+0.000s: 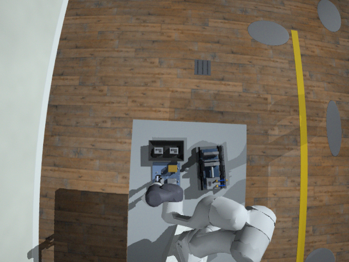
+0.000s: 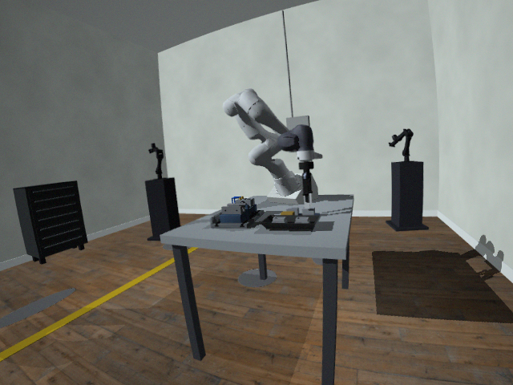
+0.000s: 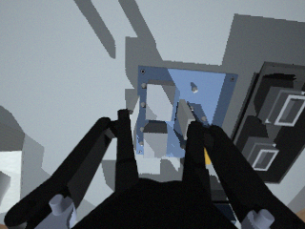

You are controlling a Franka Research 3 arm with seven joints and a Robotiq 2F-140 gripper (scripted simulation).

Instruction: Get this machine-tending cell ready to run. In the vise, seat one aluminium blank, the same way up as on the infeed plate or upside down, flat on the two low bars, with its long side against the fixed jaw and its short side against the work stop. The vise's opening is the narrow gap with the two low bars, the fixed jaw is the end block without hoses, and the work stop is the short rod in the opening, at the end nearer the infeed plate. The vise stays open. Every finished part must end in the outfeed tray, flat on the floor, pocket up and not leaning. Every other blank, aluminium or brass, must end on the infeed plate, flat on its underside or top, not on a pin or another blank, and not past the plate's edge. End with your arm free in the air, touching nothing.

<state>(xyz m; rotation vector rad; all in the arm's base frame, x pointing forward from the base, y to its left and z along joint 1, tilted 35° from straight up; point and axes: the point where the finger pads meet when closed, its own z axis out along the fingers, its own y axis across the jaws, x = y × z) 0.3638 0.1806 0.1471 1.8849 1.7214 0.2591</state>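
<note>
My gripper is now 70 mm short of the brass blank, 100 mm to the left of it and 50 mm above it. Round my hand: vise: 30 mm ahead, 360 mm to the right, 40 mm below.
</note>
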